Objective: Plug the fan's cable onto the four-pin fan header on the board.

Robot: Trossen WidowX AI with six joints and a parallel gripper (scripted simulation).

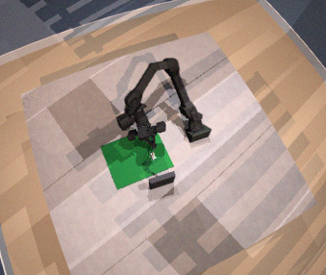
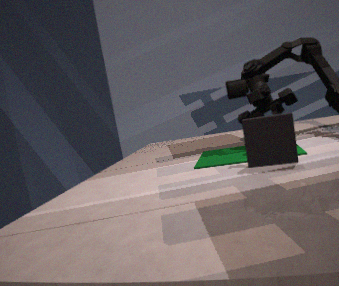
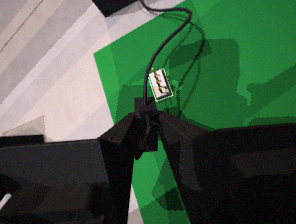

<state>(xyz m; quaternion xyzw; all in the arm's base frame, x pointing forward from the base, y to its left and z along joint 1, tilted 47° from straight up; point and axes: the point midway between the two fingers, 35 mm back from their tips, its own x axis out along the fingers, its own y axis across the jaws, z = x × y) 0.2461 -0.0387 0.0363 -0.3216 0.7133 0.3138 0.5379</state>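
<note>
The four-pin header is 60 mm below my gripper tip, 40 mm to the left of it and 20 mm ahead of it. From my gripper tip the other things lie so: dark plug: 10 mm below, 10 mm behind; then black fan: 170 mm to the left, 50 mm ahead; then green board: 90 mm ahead, 70 mm below.
</note>
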